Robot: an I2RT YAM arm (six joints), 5 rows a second.
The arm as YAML. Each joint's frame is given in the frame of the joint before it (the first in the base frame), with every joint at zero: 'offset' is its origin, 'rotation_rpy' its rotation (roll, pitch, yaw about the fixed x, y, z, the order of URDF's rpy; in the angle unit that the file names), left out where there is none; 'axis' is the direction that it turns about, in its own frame. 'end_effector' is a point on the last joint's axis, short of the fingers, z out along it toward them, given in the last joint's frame.
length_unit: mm
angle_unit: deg
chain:
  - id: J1
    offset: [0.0, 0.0, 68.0]
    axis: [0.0, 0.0, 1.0]
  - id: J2
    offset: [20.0, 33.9, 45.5]
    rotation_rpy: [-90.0, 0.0, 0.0]
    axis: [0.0, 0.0, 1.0]
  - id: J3
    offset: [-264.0, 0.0, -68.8]
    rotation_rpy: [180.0, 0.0, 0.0]
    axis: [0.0, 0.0, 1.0]
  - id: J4
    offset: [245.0, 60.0, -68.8]
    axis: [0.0, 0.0, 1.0]
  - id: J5
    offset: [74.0, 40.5, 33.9]
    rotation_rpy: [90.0, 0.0, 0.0]
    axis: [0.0, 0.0, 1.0]
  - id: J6
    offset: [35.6, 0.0, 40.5]
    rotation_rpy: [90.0, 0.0, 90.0]
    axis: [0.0, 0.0, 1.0]
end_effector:
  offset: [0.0, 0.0, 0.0]
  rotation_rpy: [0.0, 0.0, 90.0]
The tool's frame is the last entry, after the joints.
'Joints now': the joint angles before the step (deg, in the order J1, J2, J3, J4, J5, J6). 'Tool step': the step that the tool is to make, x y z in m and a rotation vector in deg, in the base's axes. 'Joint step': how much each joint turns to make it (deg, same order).
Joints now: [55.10, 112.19, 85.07, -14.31, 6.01, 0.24]
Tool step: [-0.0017, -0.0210, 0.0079, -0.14, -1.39, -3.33]
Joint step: [-1.22, -4.31, -4.30, 0.62, 2.39, 0.48]
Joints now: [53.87, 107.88, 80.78, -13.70, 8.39, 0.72]
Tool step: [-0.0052, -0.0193, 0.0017, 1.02, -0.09, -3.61]
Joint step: [-0.85, -4.06, -5.05, 1.51, 1.75, 2.23]
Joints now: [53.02, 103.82, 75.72, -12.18, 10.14, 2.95]
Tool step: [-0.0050, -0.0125, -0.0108, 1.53, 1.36, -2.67]
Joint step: [-0.48, -2.03, -5.03, 2.86, 0.37, 3.00]
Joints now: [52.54, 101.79, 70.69, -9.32, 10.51, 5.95]
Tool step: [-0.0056, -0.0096, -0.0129, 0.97, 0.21, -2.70]
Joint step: [-0.07, -1.35, -4.83, 3.67, 1.52, 2.32]
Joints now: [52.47, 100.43, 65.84, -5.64, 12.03, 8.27]
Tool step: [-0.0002, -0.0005, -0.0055, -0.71, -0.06, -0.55]
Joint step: [0.05, 0.43, -0.65, 0.55, 0.77, 0.02]
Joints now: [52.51, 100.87, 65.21, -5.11, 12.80, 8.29]
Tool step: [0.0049, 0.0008, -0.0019, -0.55, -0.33, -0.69]
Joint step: [-0.45, 0.95, 0.74, 0.04, 0.57, -0.30]
